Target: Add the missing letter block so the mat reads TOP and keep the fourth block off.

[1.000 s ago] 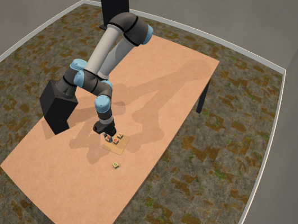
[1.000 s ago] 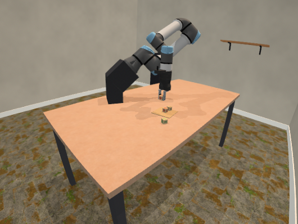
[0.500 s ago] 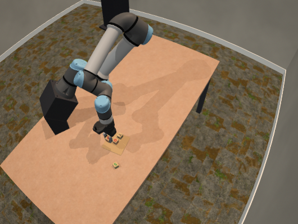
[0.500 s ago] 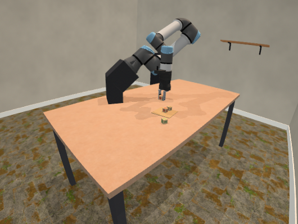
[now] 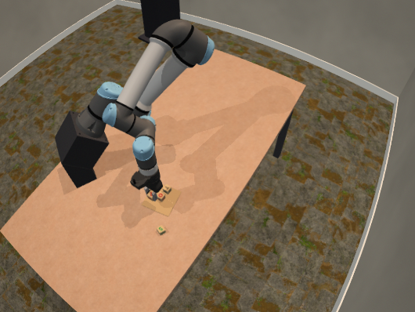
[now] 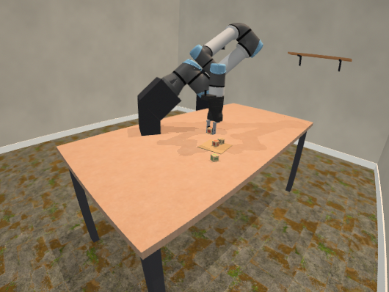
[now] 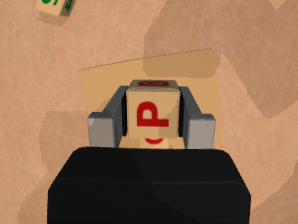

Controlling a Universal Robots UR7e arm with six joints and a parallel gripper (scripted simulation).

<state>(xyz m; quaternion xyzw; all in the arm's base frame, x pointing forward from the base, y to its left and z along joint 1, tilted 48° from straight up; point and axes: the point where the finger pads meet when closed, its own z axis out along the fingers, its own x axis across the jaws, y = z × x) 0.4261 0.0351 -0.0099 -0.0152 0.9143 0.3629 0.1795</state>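
Now: hand 1 cm past the mat, 5 cm to the right of it and 10 cm above it. From my hand the other things lie so: T block (2 cm behind, 9 cm to the left, 9 cm below).
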